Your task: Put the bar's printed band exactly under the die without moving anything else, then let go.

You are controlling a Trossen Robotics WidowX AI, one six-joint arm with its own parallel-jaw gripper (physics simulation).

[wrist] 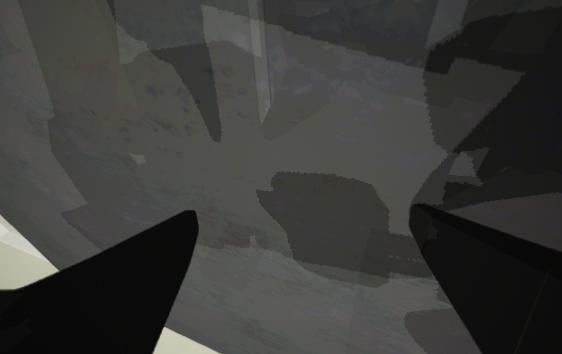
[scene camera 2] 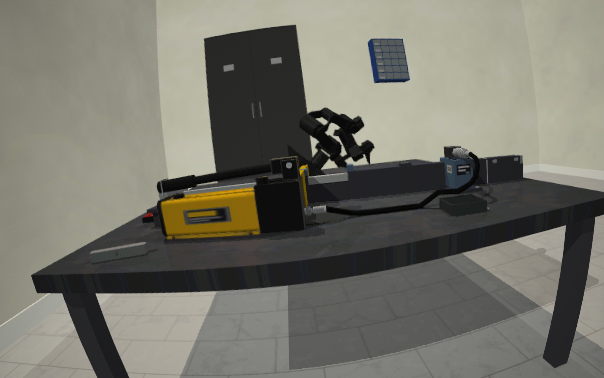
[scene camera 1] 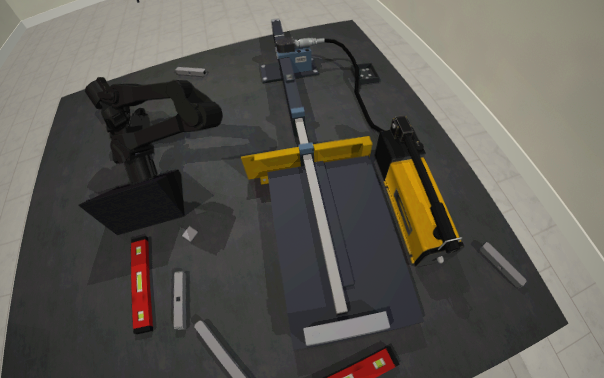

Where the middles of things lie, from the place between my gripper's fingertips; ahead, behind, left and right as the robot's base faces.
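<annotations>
The yellow and black pump unit (scene camera 2: pixel 273 205) is where I can see it, 640 mm ahead of my hand, 50 mm above it and 560 mm to the right of it.
</annotations>
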